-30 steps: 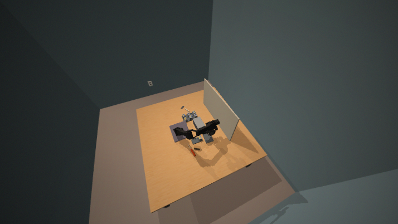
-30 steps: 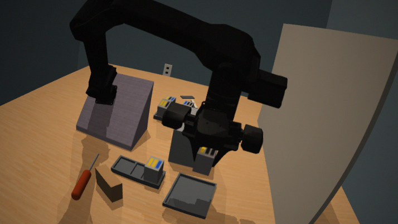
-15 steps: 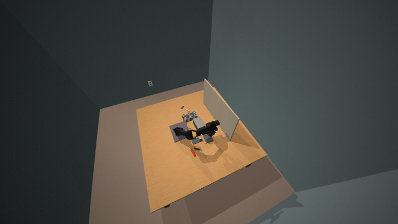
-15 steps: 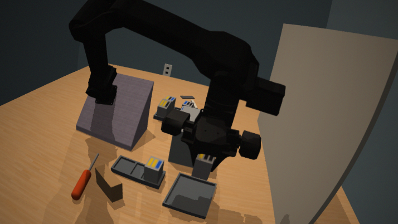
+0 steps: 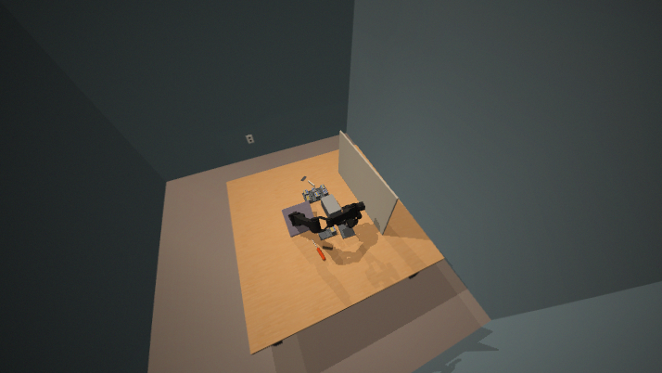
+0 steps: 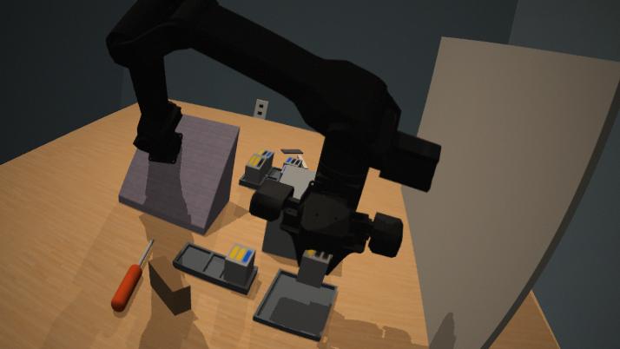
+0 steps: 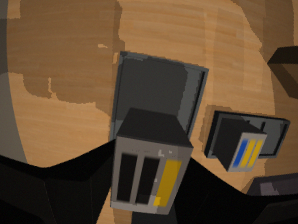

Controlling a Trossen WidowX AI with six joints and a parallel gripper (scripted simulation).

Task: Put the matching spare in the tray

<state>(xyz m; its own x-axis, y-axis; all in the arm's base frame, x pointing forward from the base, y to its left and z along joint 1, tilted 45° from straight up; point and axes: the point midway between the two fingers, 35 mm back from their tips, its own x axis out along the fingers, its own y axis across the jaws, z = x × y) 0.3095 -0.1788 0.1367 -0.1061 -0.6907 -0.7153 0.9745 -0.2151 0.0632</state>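
My gripper tip is 10 mm past the dark grey tray and 70 mm above it. The rest, counted from my gripper tip: grey spare block 20 mm above; brown block 190 mm behind, 60 mm to the right, 50 mm below; low rack 140 mm behind, 30 mm to the left, 70 mm below.
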